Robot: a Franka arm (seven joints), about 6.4 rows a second.
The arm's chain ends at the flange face. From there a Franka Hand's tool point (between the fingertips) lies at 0.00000 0.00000 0.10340 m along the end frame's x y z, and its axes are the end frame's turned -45 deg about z.
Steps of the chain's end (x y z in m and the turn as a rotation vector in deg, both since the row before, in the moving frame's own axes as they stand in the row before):
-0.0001 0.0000 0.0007 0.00 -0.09 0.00
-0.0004 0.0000 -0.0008 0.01 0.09 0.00
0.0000 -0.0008 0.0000 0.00 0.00 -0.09
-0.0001 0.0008 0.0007 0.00 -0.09 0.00
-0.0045 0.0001 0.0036 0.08 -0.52 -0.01
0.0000 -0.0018 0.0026 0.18 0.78 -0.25
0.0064 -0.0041 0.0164 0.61 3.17 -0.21
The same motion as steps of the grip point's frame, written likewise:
-0.0002 -0.0002 0.0007 0.06 -0.06 0.00
-0.0002 -0.0002 -0.0008 -0.06 0.07 0.00
0.0006 -0.0006 0.0000 0.00 0.00 -0.09
-0.0008 0.0004 0.0007 0.06 -0.06 0.00
-0.0038 -0.0039 0.0036 0.42 -0.31 -0.01
0.0025 -0.0005 0.0026 -0.42 0.68 -0.25
0.0123 0.0049 0.0162 -1.81 2.67 -0.21

